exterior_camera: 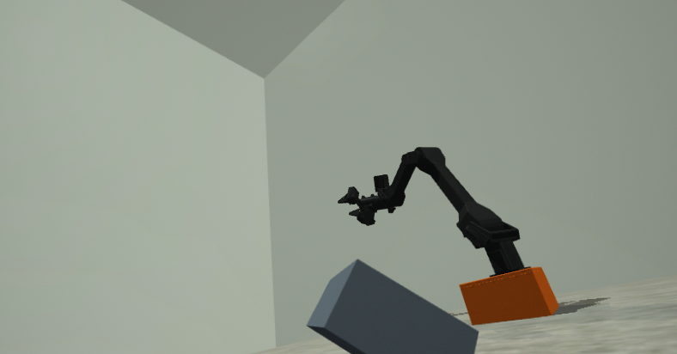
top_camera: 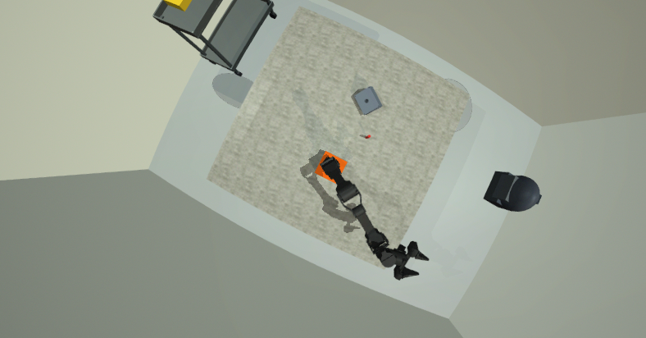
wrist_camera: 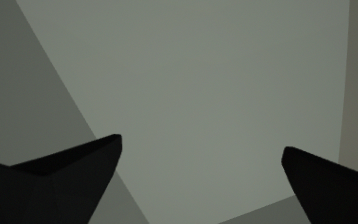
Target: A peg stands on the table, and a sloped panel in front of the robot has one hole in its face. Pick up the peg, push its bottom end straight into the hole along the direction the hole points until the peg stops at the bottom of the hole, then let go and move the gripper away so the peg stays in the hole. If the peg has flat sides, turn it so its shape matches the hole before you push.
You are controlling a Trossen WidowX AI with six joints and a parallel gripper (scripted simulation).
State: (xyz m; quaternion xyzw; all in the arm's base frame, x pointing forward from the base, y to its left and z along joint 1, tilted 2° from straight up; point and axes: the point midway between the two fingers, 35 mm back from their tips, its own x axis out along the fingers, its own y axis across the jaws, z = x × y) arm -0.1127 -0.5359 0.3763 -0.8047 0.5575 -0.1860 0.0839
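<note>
Right now my gripper tip is 490 mm to the right of the red round peg, 390 mm above it and 370 mm short of it. Also, from my gripper tip: sloped blue-grey panel: 610 mm to the left, 540 mm ahead, 400 mm below.
</note>
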